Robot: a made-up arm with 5 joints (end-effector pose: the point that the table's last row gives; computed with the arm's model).
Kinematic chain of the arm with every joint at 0, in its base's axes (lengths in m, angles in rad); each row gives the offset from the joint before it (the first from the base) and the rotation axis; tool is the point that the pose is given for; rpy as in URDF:
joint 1: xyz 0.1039 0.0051 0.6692 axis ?
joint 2: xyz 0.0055 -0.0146 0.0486 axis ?
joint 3: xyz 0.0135 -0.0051 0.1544 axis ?
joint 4: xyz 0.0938 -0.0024 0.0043 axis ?
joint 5: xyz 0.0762 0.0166 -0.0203 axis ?
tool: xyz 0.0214 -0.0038 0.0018 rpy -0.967 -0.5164 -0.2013
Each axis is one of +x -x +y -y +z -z.
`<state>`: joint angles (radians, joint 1 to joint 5).
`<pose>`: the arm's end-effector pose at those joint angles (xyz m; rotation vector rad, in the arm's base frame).
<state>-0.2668 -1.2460 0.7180 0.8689 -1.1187</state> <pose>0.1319 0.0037 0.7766 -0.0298 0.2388 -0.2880</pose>
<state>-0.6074 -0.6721 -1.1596 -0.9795 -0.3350</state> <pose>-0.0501 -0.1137 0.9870 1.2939 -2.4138 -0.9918</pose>
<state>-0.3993 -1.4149 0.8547 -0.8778 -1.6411</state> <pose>0.0782 -0.0134 0.9021 1.1320 -1.0994 0.2909</pose>
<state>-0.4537 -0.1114 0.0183 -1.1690 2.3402</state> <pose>0.2325 0.0661 0.9730 2.2475 0.9577 1.5655</pose>
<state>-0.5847 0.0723 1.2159 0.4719 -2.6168</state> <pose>0.1212 0.0128 0.6906 0.1852 1.6099 -1.3508</pose>
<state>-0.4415 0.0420 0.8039 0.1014 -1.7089</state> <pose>0.2226 0.0537 0.7107 0.1357 0.9895 -0.4325</pose>
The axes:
joint 1: -z
joint 2: +y
joint 3: +y
joint 4: +y
joint 5: -x

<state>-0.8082 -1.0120 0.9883 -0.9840 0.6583</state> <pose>0.1379 0.0300 0.8913 -0.7279 -1.6176 -0.5810</pose>
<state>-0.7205 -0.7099 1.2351 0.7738 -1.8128</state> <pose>0.1089 0.0011 0.6998 -0.1676 1.2646 -0.3682</pose>
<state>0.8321 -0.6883 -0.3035 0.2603 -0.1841</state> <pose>0.1312 -0.0391 0.9774 -1.0597 -0.7282 -1.4719</pose>
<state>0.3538 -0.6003 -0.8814 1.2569 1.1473</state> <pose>0.1322 -0.0111 0.9527 -2.2410 -0.4044 -0.6117</pose>
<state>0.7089 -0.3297 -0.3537 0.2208 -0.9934</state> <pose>0.2010 -0.0901 0.9542 -0.1124 -0.6042 -1.2234</pose>
